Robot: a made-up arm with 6 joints.
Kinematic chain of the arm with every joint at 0, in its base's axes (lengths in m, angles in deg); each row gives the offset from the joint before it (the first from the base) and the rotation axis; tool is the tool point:
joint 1: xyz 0 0 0.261 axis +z
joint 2: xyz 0 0 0 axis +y
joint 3: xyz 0 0 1.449 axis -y
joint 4: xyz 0 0 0 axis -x
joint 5: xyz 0.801 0 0 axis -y
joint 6: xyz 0 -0.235 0 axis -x
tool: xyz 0 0 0
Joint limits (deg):
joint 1: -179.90..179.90
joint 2: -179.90..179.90
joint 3: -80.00..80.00
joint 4: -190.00..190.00
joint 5: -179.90..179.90
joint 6: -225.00..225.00
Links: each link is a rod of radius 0.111 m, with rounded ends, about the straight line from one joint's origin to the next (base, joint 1, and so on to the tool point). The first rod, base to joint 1, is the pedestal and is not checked.
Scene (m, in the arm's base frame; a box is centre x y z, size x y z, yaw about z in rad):
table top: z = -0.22
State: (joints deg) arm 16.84 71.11 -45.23 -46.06 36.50 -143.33
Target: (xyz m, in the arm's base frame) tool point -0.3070 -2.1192 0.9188
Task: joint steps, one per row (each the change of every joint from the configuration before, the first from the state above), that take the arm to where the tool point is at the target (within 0.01 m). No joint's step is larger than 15 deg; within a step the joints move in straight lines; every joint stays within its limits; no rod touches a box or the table.
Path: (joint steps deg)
1: -12.12 -0.50 13.64 3.13 0.00 0.00
2: -12.12 -0.51 13.64 3.13 0.00 0.00
3: -12.12 -0.50 13.64 3.13 0.00 0.00
4: -12.12 -0.51 13.65 3.13 0.00 0.00
5: -12.12 -0.50 13.64 3.13 0.00 0.00
6: -12.13 -0.51 13.64 3.13 0.00 0.00
7: -12.12 -0.50 13.64 3.13 0.00 0.00
8: -12.12 -0.51 13.64 3.13 0.00 0.00
9: -12.12 -0.50 13.64 3.13 0.00 0.00

